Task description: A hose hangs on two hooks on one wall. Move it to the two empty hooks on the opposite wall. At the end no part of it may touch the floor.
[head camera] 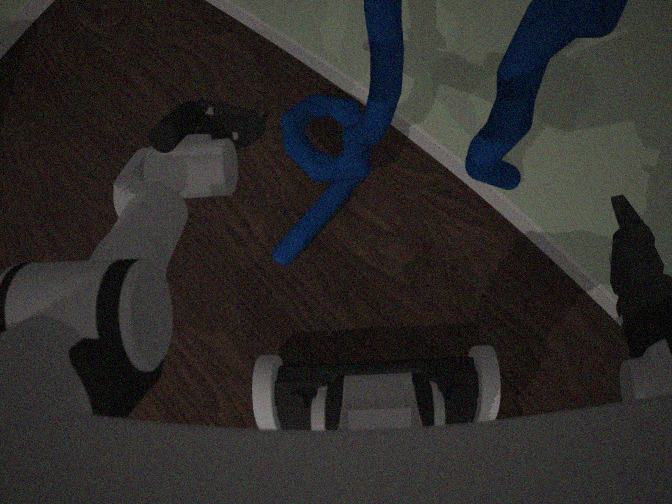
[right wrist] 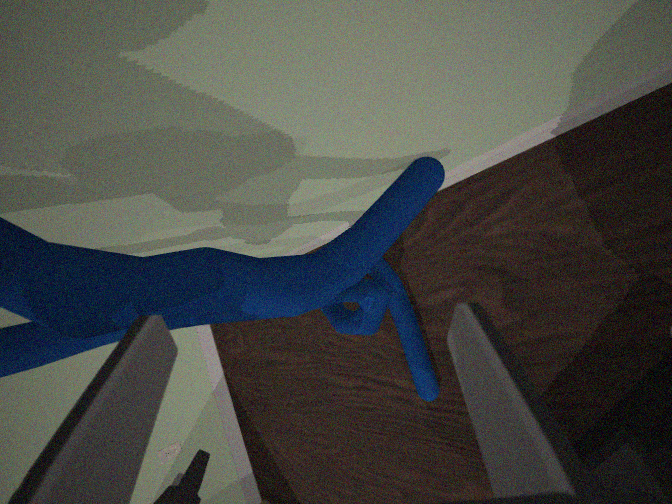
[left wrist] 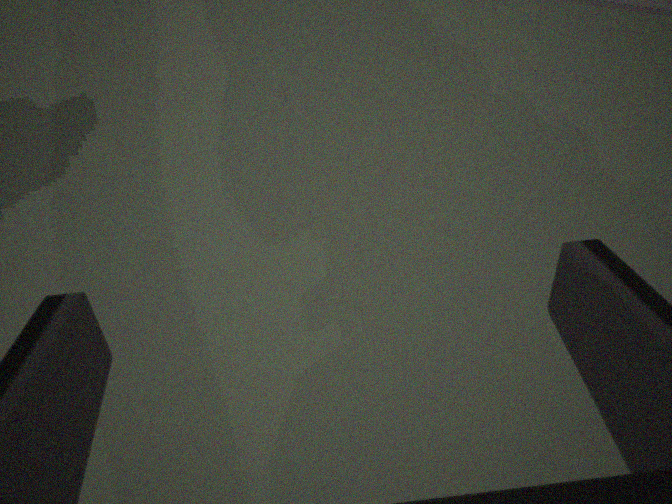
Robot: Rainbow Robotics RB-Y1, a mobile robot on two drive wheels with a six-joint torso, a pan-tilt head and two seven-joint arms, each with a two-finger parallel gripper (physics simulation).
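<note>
The blue hose (head camera: 379, 70) hangs down the green wall in two strands. One strand runs onto the dark wooden floor, curls into a loop (head camera: 325, 141) and ends loose on the boards (head camera: 284, 252). The other strand's end (head camera: 491, 168) hangs in front of the wall. My left gripper (head camera: 203, 119) is open and empty, left of the loop; its wrist view shows only blank wall between the fingers (left wrist: 322, 271). My right gripper (head camera: 629, 244) is open and empty at the right edge, near the wall. In its wrist view the hose (right wrist: 217, 282) passes beyond the fingers (right wrist: 309, 314). No hooks are in view.
A pale baseboard (head camera: 434, 157) runs diagonally where the wall meets the floor. My base with its two wheels (head camera: 374, 390) stands below the hose's floor end. My left arm (head camera: 135, 244) reaches across the floor at the left.
</note>
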